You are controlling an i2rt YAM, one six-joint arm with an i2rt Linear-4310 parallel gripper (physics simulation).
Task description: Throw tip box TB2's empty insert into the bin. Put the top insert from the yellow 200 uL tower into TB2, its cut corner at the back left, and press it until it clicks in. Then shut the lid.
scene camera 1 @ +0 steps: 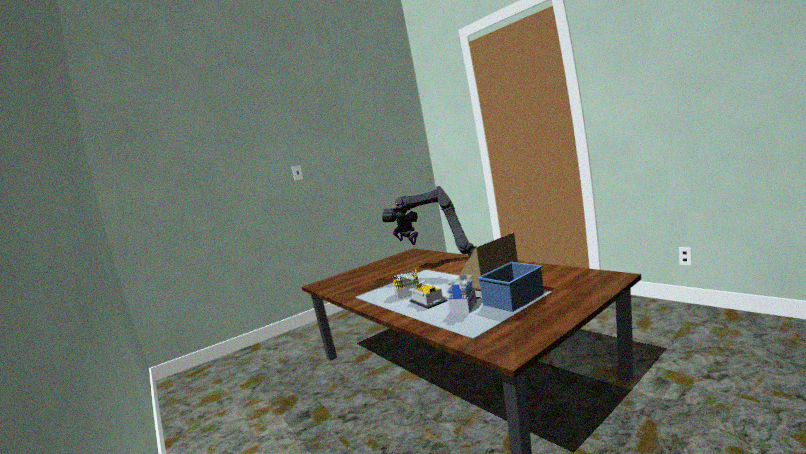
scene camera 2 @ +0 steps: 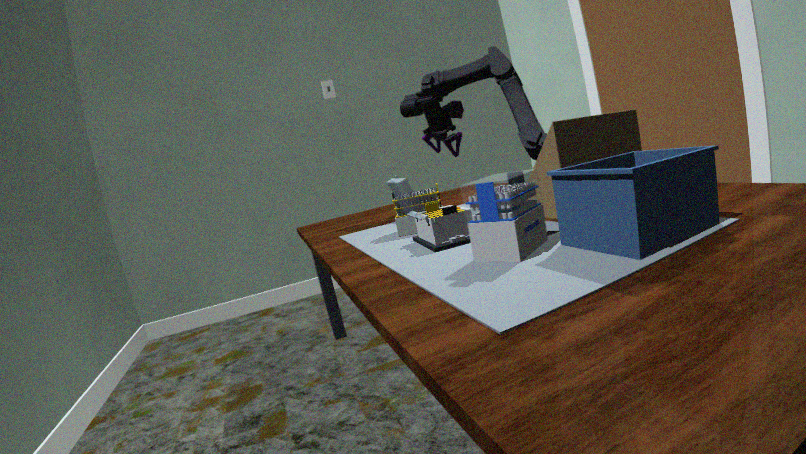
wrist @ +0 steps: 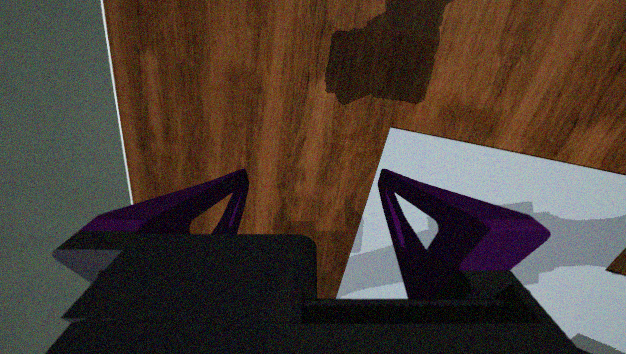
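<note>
My gripper (scene camera 1: 407, 241) (scene camera 2: 446, 152) (wrist: 313, 176) is open and empty, high above the table near the far edge of the mat. The yellow tower (scene camera 1: 402, 286) (scene camera 2: 416, 206) stands on the mat with stacked yellow inserts full of tips. Beside it, a pale tip box (scene camera 1: 430, 296) (scene camera 2: 442, 230) sits on a dark base, with yellow grid showing at its top; its label cannot be read, and its lid is hard to make out. The blue bin (scene camera 1: 496, 295) (scene camera 2: 597, 217) stands at the right of the mat; its floor is hidden. The boxes and bin do not show in the wrist view.
A blue tower (scene camera 1: 459, 305) (scene camera 2: 496, 241) with stacked blue inserts stands between the tip box and the bin. A brown upright panel (scene camera 1: 497, 253) (scene camera 2: 597, 138) stands behind the bin, near the arm's base. The pale mat (scene camera 1: 473, 327) (scene camera 2: 501, 315) (wrist: 425, 155) lies on the wooden table (scene camera 1: 507, 355) (scene camera 2: 648, 349) (wrist: 280, 100).
</note>
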